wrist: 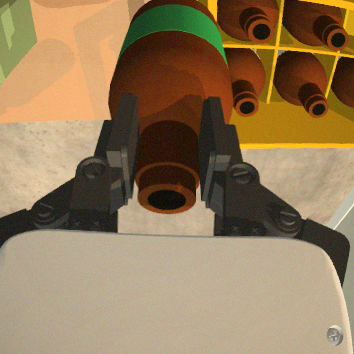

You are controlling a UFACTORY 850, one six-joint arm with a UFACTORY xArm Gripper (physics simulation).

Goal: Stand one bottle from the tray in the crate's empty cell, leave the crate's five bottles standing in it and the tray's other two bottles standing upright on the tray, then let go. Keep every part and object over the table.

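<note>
A brown bottle (170, 75) with a green band stands out ahead of the gripper in the middle of the view, its open mouth toward the camera. My gripper (169, 118) is shut on this bottle at its neck, one finger on each side. The yellow crate (295, 132) is at the upper right, to the right of the held bottle. Several brown bottles show in its cells, such as one bottle (300, 77) in the near row, with their mouths toward the camera. The crate's empty cell cannot be made out. The tray and its other bottles do not show clearly.
A green object (15, 35) stands at the upper left edge. An orange surface (50, 95) with shadows on it lies left of the held bottle. A grey speckled surface (40, 155) runs along the near side of the crate. A pale grey edge shows at the far right.
</note>
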